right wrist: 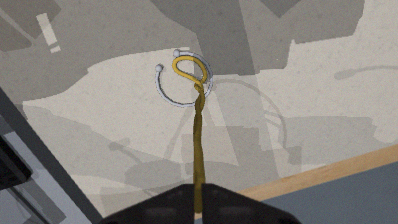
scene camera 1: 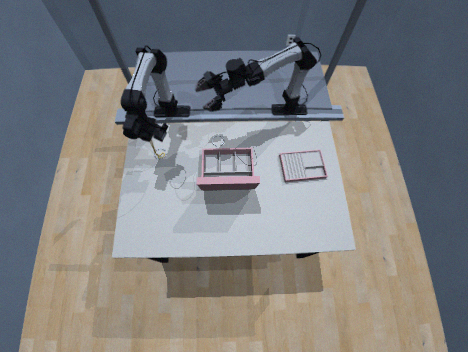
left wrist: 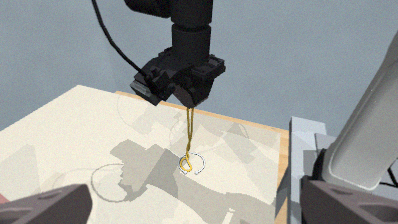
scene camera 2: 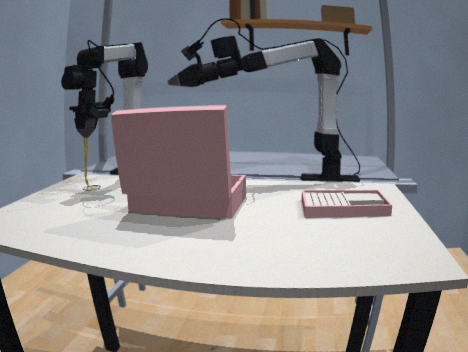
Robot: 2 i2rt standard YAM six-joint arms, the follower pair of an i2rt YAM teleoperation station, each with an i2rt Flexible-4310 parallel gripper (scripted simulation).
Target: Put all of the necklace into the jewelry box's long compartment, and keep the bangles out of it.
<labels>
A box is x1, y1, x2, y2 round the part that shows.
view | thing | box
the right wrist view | right gripper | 98, 183, 300, 223
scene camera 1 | pink-rimmed tray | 279, 150, 327, 181
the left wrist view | left gripper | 0, 180, 397, 223
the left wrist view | right gripper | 158, 23, 225, 108
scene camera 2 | left gripper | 168, 62, 218, 86
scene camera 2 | right gripper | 69, 90, 97, 137
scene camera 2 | pink-rimmed tray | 301, 190, 392, 217
</labels>
